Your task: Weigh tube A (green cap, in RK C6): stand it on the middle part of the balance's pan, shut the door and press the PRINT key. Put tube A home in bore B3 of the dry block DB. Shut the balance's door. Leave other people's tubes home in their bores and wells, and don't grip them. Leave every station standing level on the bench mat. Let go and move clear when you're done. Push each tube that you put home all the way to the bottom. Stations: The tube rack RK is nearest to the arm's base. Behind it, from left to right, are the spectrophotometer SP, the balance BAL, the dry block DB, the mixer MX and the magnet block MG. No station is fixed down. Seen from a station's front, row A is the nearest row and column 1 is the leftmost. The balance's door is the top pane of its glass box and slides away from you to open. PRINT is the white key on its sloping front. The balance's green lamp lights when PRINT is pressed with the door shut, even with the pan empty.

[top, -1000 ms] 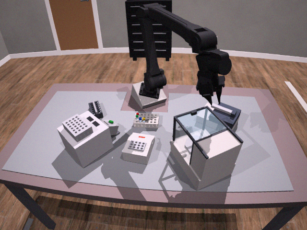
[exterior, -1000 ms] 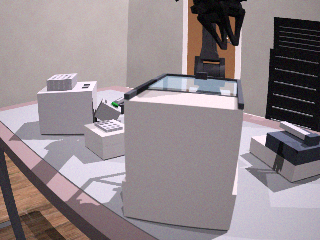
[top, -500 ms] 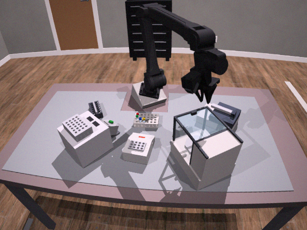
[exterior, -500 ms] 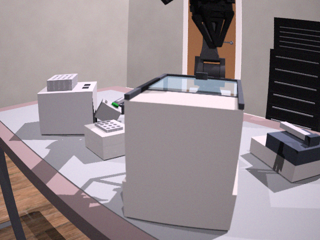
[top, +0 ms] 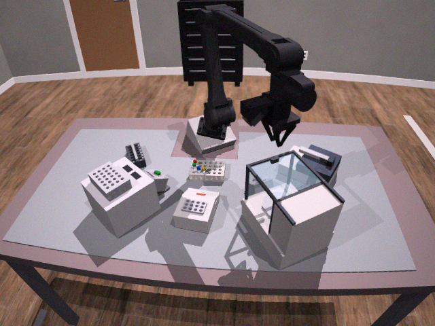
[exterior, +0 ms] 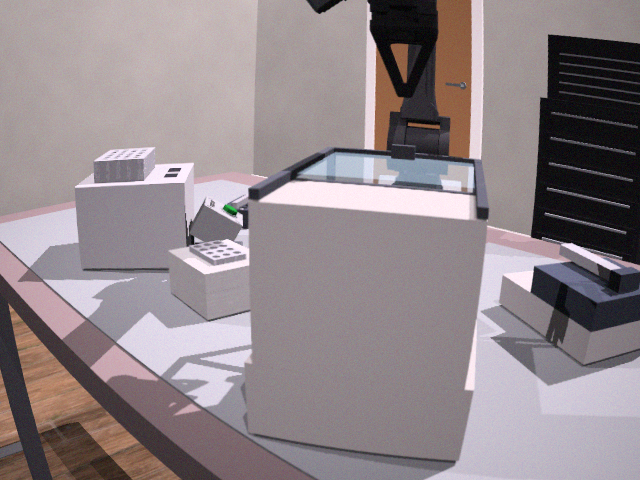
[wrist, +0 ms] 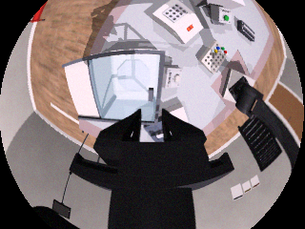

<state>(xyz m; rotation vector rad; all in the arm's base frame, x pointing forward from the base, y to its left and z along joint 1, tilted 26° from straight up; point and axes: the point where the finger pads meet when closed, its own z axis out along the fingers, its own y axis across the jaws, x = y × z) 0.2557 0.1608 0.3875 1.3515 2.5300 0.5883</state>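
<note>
The glass door pane lies 30 mm ahead of my hand, 20 mm to the left of it and 70 mm below it. The rest, counted from my hand: dry block 50 mm ahead, 230 mm to the right, 250 mm below; then spectrophotometer 210 mm behind, 150 mm to the left, 210 mm below; then tube rack RK 150 mm behind, 240 mm to the right, 260 mm below.
</note>
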